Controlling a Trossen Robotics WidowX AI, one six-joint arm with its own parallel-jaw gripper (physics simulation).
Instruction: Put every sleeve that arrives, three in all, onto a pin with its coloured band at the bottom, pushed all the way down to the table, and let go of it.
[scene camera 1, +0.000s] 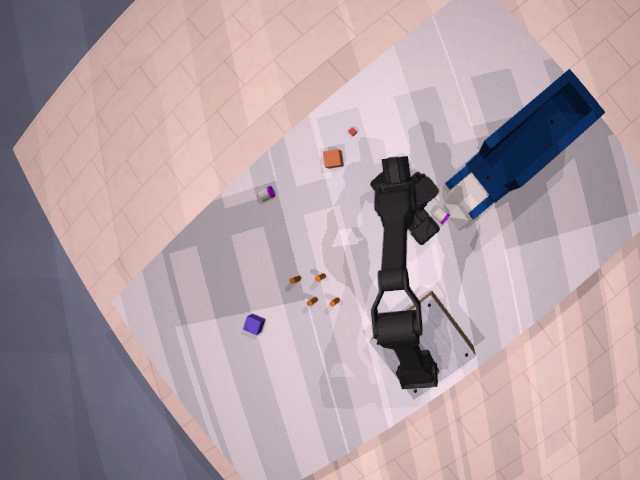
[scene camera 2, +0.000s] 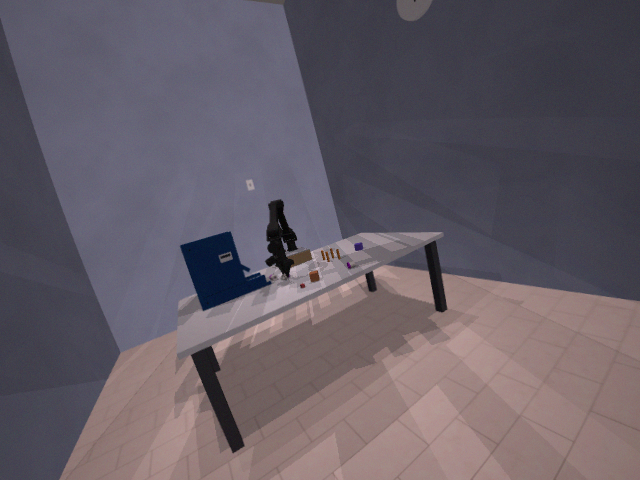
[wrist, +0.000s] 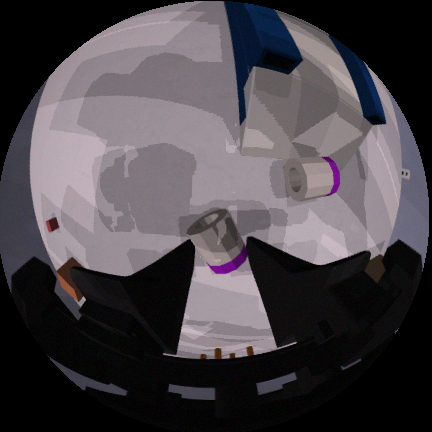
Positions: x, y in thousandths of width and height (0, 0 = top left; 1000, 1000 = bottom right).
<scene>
My gripper (scene camera 1: 638, 430): 1.25 m from the lens. A blue chute (scene camera 1: 812, 311): 1.06 m from the lens.
</scene>
